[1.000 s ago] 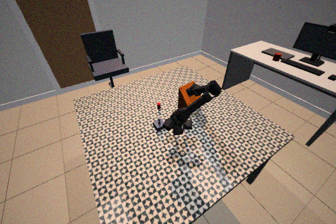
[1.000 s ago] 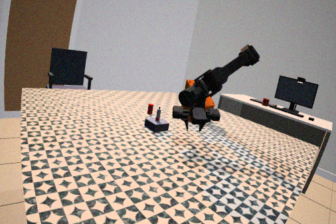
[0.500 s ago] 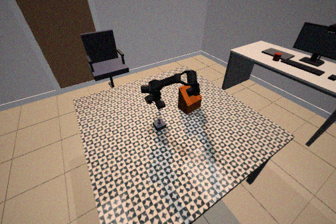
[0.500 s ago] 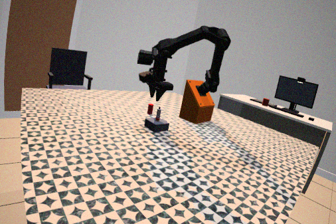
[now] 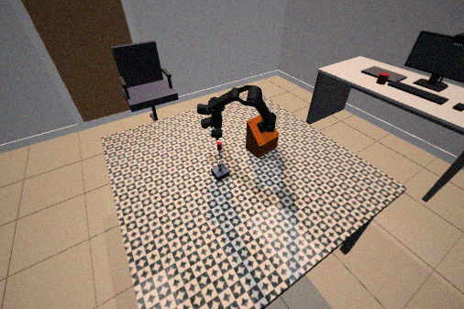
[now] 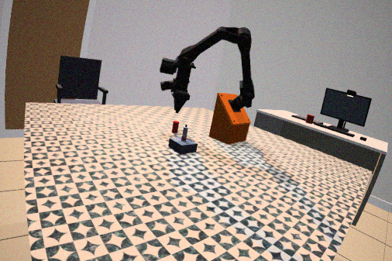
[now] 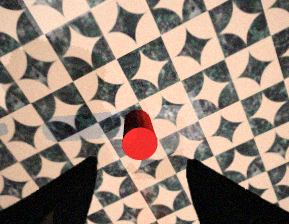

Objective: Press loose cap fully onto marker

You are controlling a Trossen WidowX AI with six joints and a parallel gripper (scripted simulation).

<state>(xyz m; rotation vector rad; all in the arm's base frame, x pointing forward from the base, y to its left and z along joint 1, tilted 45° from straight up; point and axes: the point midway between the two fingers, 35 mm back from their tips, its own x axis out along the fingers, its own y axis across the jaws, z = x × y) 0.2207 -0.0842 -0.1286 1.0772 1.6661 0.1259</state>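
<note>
Now: the red cap 70 mm below my gripper tip and 10 mm behind it. Round my gripper tip: dark holder block (180 mm to the left, 110 mm ahead, 80 mm below).
</note>
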